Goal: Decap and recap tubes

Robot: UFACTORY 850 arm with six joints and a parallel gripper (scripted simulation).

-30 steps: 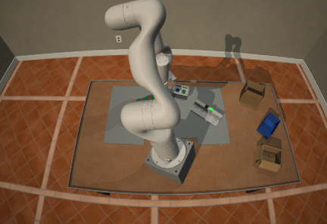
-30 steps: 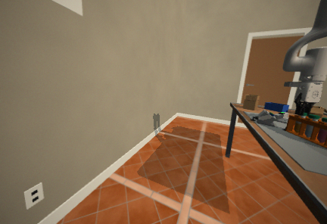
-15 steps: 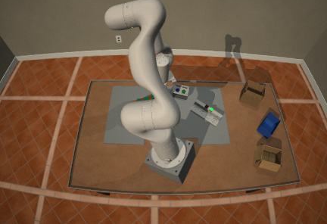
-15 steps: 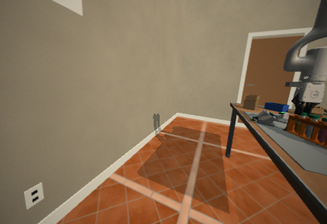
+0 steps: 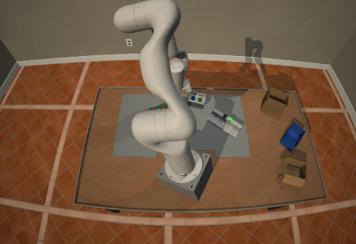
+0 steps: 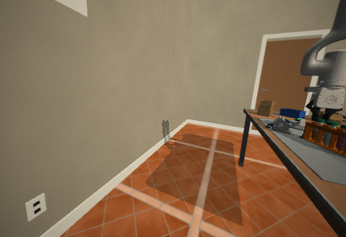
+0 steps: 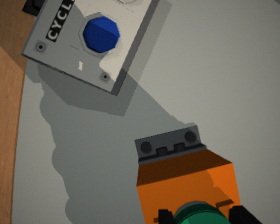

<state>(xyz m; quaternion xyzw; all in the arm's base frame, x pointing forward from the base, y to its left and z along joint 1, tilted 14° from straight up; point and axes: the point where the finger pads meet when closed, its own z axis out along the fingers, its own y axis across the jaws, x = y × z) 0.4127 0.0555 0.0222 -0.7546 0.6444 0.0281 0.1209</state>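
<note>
Right now the green ready key is 70 mm ahead of my hand, 160 mm to the right of it and 60 mm below it. From my hand the other things lie so: blue bin: 170 mm behind, 800 mm to the right, 110 mm below; then blue cycle key: 80 mm ahead, 110 mm to the right, 60 mm below; then key housing: 90 mm ahead, 130 mm to the right, 70 mm below.
</note>
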